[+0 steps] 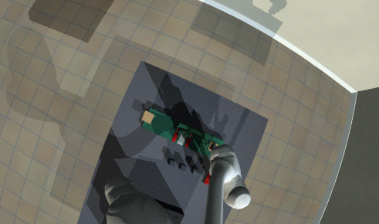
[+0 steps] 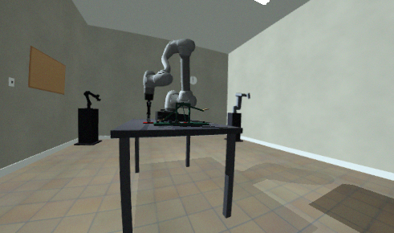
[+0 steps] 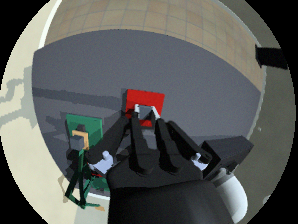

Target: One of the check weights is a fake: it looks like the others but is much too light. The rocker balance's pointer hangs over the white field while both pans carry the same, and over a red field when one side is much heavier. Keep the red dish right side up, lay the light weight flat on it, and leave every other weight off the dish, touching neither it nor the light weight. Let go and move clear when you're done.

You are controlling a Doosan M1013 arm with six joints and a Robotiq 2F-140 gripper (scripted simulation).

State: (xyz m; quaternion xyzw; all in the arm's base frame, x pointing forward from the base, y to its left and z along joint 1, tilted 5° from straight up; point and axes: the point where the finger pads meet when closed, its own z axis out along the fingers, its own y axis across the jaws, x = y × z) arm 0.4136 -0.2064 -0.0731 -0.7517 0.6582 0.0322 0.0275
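The red dish lies 40 mm below my hand. The rest, counted from my hand: green rocker balance 300 mm to the left, 130 mm ahead, 50 mm above.
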